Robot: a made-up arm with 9 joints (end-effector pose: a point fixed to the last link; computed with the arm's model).
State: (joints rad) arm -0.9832 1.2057 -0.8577 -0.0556 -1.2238 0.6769 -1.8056 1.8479 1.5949
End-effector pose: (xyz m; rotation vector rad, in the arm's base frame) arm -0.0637 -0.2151 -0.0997 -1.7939 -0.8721 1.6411
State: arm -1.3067 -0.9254 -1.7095 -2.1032 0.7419 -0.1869 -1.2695 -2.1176 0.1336
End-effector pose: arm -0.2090 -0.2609 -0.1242 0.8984 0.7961 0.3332
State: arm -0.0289 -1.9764 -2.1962 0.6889 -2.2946 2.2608 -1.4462 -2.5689 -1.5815
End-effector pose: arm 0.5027 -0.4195 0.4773 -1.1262 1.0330 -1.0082
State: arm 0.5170 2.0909 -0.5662 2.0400 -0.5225 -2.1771 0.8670 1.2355 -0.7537
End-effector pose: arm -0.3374 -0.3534 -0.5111 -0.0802 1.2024 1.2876
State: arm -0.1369 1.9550 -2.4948 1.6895 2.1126 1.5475 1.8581 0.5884 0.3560
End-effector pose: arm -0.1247 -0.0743 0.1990 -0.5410 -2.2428 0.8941
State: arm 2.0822 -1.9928 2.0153 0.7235 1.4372 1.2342 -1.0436 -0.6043 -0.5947
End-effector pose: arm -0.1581 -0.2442 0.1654 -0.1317 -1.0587 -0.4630
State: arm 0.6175 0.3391 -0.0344 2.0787 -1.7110 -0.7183 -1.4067 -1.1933 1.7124
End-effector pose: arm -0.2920 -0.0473 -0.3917 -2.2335 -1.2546 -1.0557
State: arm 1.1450 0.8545 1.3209 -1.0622 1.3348 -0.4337 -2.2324 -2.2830 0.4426
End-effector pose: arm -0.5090 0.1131 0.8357 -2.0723 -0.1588 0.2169
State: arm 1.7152 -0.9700 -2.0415 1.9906 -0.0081 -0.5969 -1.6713 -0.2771 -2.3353
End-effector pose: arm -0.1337 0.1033 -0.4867 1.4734 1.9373 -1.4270
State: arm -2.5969 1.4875 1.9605 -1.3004 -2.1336 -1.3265 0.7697 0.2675 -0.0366
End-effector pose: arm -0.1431 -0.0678 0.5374 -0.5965 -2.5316 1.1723
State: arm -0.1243 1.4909 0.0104 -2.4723 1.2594 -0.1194 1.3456 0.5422 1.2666
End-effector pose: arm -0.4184 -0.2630 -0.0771 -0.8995 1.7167 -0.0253
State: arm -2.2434 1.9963 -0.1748 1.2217 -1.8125 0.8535 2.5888 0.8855 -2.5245
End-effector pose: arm 0.3258 -0.4986 0.4842 -0.3731 -1.1878 0.2930
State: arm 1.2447 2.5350 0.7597 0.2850 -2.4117 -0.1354 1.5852 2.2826 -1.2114
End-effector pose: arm -0.3663 -1.0704 -0.1229 0.7313 -2.4861 -1.0465
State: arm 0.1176 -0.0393 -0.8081 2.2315 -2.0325 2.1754 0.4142 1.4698 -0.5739
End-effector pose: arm -0.6450 -0.2421 -0.1586 -0.5909 -0.2216 -1.4353
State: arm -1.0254 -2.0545 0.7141 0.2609 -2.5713 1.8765 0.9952 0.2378 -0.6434
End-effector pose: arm 0.3775 0.1028 0.1168 -0.3188 2.5606 1.4651
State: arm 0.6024 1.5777 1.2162 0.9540 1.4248 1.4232 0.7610 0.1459 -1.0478
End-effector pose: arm -0.0544 -0.0957 0.2629 0.8476 1.6396 -1.6902
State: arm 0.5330 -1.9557 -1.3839 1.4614 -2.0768 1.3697 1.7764 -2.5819 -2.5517
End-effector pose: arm 0.3445 0.8954 -0.2013 0.1167 0.8482 0.7848
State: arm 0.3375 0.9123 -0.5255 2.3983 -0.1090 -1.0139 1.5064 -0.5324 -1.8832
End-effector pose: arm -0.4595 -0.1685 -0.1310 1.0690 -1.1562 -0.3004
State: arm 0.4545 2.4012 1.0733 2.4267 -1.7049 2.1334 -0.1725 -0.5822 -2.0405
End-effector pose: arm 0.0681 0.1833 -0.2919 1.8629 -1.6130 -1.9126
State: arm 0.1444 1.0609 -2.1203 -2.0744 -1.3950 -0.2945 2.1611 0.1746 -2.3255
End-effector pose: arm 0.1142 0.3096 0.4189 -2.6897 0.9464 -0.5233
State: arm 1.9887 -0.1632 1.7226 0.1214 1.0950 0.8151 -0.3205 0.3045 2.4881
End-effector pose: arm 0.2453 -0.0772 0.4003 -0.9408 -1.4260 -0.0351
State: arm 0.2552 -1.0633 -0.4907 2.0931 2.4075 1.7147 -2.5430 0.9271 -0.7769
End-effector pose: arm -0.2233 -0.0933 0.0465 0.5082 0.8390 -1.3983
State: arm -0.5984 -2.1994 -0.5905 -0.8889 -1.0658 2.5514 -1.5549 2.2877 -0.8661
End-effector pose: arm 0.7691 0.3875 0.1552 1.6568 0.1526 1.2882
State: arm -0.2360 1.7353 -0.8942 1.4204 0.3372 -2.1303 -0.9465 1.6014 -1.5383
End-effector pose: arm -0.6377 0.0954 0.0602 -0.9611 -2.8732 0.2772
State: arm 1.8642 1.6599 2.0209 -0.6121 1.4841 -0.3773 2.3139 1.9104 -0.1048
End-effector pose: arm -0.0724 -0.6745 0.6009 -1.4609 -1.2261 0.0289
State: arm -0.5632 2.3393 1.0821 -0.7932 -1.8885 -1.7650 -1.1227 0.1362 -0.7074
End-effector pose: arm 0.1184 -0.2499 -0.4254 1.0730 1.2369 -0.4245
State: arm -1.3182 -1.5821 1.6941 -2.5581 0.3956 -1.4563 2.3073 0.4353 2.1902
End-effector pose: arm 0.2426 0.1157 -0.3973 -1.6001 1.4189 1.8964
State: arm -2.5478 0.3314 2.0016 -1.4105 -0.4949 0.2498 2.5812 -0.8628 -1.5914
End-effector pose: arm -0.2746 -0.7927 0.5545 0.2672 -1.7675 1.0567
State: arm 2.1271 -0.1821 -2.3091 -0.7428 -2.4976 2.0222 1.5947 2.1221 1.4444
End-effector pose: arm -0.0099 -0.5058 0.1322 -1.4585 -0.2786 0.0474
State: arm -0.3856 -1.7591 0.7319 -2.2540 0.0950 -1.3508 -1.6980 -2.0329 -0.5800
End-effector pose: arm 0.7999 -0.4097 -0.0389 -0.0091 -0.0038 0.3507
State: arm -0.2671 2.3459 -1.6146 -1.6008 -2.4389 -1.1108 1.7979 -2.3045 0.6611
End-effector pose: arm -0.0869 0.6952 0.0280 0.5874 -1.1440 -2.5385
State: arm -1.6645 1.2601 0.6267 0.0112 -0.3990 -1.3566 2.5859 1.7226 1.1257
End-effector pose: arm 0.3117 -0.7039 0.3091 -1.3111 -1.0751 -0.0884
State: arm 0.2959 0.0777 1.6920 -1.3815 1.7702 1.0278 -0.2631 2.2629 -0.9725
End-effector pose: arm -0.8984 -0.3323 -0.4157 0.2798 -0.8611 -2.0706
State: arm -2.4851 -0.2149 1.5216 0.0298 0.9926 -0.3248 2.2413 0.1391 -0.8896
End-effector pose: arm 0.3180 -0.2577 -0.0351 1.0470 -1.2620 1.3920
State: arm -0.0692 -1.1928 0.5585 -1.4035 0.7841 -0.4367 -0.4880 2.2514 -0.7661
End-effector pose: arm -0.1921 -0.2324 -0.6154 0.5427 -2.2803 -1.4777
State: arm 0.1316 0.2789 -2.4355 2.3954 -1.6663 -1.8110 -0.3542 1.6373 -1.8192
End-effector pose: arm -0.6261 -0.0135 0.2814 -0.3338 2.7680 0.8951
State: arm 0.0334 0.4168 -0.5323 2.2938 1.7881 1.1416 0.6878 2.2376 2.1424
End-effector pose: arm 0.4358 0.4856 0.1387 0.7197 -0.6017 -1.6791
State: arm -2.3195 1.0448 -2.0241 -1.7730 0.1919 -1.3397 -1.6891 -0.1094 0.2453
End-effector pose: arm -0.1149 -0.1229 -0.7012 1.5532 -1.2305 -0.8385
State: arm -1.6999 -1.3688 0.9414 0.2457 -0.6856 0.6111 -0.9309 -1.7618 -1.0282
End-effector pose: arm -0.3447 0.0518 -0.1862 0.3701 -1.1519 -1.8133
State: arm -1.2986 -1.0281 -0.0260 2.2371 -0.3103 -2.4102 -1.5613 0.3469 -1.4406
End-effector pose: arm 0.5715 0.2068 -0.0143 2.8142 0.2068 -0.2244
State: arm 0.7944 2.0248 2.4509 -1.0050 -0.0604 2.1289 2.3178 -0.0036 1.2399
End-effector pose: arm 0.5887 -0.1129 -0.1910 1.9126 1.0053 0.9971
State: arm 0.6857 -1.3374 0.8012 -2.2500 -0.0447 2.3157 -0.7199 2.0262 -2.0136
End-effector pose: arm -0.3499 0.4100 -0.6834 -1.5016 -0.7761 2.2836
